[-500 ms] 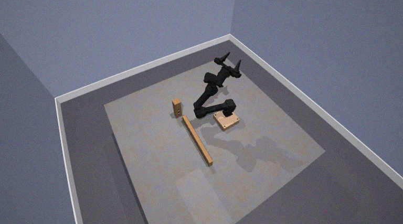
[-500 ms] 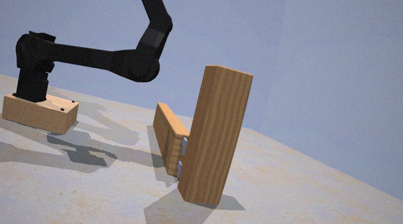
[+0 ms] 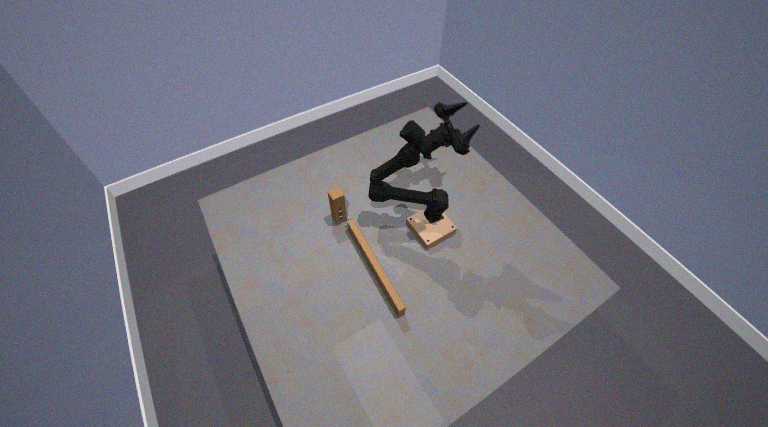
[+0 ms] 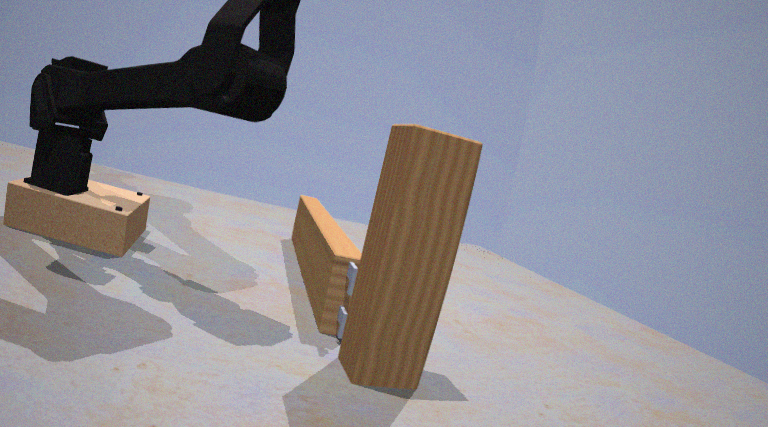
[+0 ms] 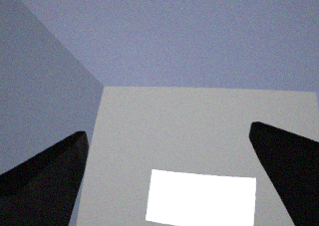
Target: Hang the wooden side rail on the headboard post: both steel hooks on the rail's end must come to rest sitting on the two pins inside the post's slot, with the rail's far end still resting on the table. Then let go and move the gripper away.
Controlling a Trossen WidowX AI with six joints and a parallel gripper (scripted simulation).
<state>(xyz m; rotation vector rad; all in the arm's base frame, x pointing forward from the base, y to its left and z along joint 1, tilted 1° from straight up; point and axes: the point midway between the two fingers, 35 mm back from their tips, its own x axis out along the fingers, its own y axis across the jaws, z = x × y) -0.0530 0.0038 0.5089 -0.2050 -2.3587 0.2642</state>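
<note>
Right now my gripper tip is 49 cm above the headboard post, 43 cm short of it and 19 cm to the left of it.
</note>
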